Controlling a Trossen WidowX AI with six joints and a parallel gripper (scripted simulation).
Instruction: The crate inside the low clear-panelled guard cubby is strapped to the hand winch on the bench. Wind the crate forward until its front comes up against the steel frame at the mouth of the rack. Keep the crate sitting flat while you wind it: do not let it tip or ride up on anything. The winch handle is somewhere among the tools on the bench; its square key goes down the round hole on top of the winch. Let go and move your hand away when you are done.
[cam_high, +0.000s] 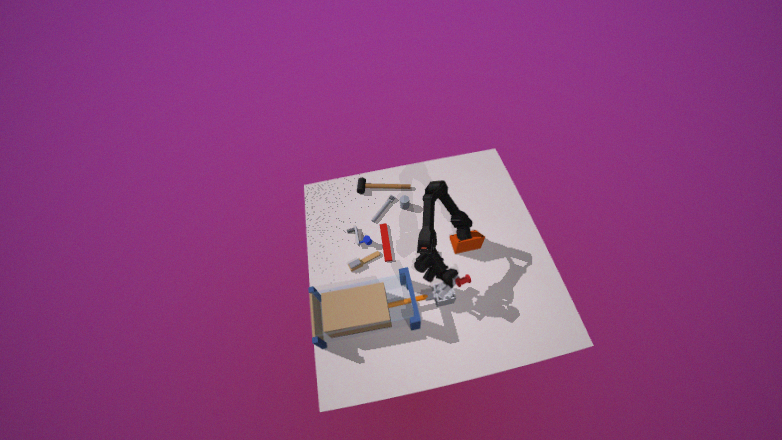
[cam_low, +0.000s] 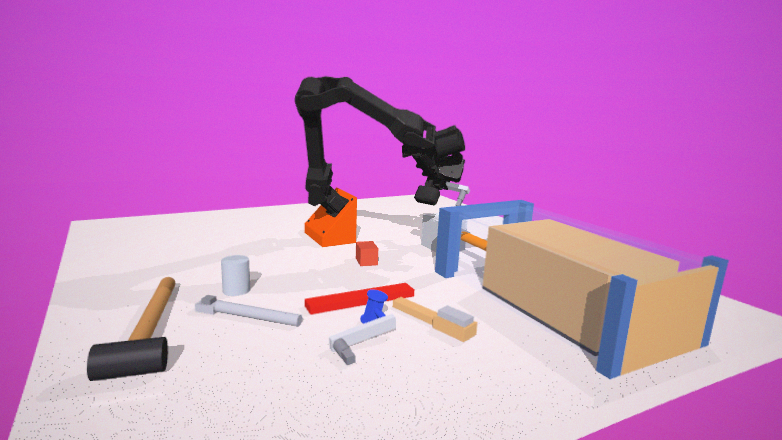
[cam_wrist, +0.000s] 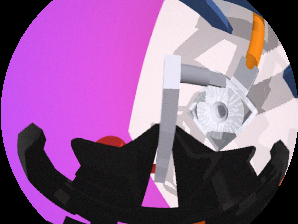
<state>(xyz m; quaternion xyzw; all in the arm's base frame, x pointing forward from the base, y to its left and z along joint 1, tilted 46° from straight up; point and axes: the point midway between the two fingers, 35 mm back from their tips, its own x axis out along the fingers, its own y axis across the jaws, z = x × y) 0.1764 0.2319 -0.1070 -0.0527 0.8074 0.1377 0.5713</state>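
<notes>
Now: gripper tip 50 mm past the red knob, 10 mm to the left of it and 40 mm below it. Round my gripper tip: red-knobbed crank: 10 mm behind, 10 mm to the right, 10 mm above; rack: 420 mm ahead, 20 mm to the right, 90 mm below; grey winch: 20 mm to the right, 140 mm below.
</notes>
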